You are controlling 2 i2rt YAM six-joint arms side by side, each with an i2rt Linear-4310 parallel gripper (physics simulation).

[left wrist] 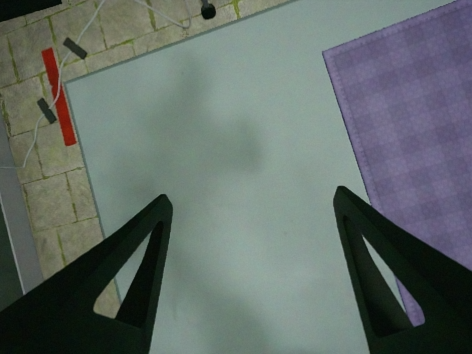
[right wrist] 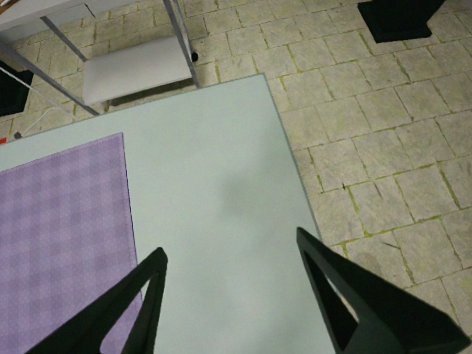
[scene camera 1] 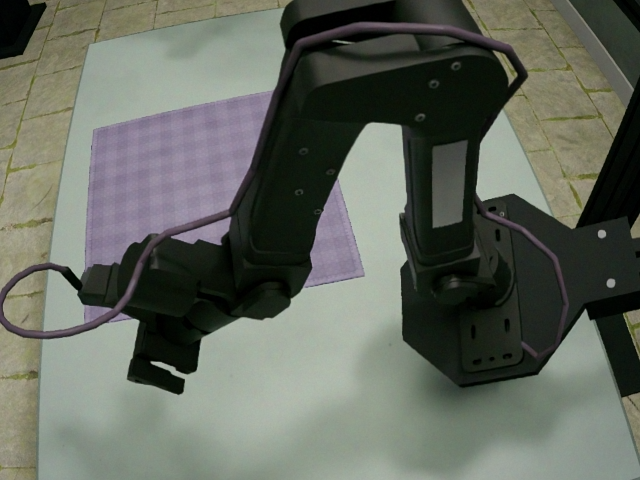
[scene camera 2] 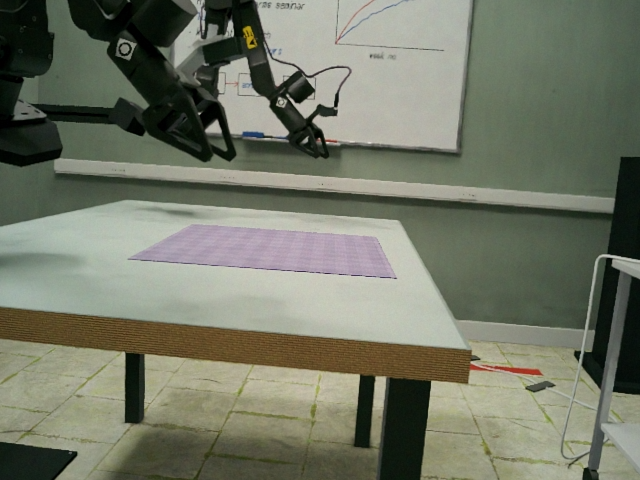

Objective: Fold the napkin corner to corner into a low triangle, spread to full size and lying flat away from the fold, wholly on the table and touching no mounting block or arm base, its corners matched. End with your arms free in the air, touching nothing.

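Observation:
The purple checked napkin point(scene camera 1: 170, 170) point(scene camera 2: 273, 250) point(left wrist: 420, 110) point(right wrist: 65, 215) lies flat, unfolded, on the pale table point(scene camera 1: 289, 423) point(scene camera 2: 232, 304) point(left wrist: 200, 125) point(right wrist: 210, 130). In scene camera 1 the left arm covers part of it. My left gripper point(scene camera 1: 180, 379) point(scene camera 2: 320, 155) point(left wrist: 247, 196) is open and empty, in the air above the table, to one side of the napkin. My right gripper point(scene camera 2: 221, 157) point(right wrist: 229, 243) is open and empty, in the air beyond the napkin's opposite side; it does not show in scene camera 1.
The left arm's mounting block point(scene camera 1: 434, 330) stands at the right of scene camera 1, apart from the napkin. The right arm's mounting block point(scene camera 2: 25, 142) shows at the left of scene camera 2. A white cart point(scene camera 2: 612, 310) point(right wrist: 140, 65) stands on the floor beyond the table's edge.

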